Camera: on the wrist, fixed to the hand. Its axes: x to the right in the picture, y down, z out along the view.
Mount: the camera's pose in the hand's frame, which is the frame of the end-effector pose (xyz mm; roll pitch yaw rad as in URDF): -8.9 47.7 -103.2 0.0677 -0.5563 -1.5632
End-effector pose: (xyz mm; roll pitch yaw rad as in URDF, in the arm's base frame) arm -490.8 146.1 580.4 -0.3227 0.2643 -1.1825
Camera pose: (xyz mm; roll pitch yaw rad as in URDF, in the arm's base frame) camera -493.7 186.1 473.6 -0.3361 -0.8356 -2.4389
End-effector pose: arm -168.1 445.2 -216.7 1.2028 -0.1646 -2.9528
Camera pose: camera -137.0 335.6 -210.9 0.2815 0.6350 1.8905
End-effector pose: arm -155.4 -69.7 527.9 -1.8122 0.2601 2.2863
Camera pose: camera -61.9 -7.2 509.3 -2.7084 -0.7385 -2.6801
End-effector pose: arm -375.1 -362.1 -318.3 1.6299 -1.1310 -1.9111
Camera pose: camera -263.2 -346.2 -303.5 1.4223 0.3772 -2.4498
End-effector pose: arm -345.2 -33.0 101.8 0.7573 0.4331 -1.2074
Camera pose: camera -255.7 28.6 67.2 -0.3681 0.1850 -2.8576
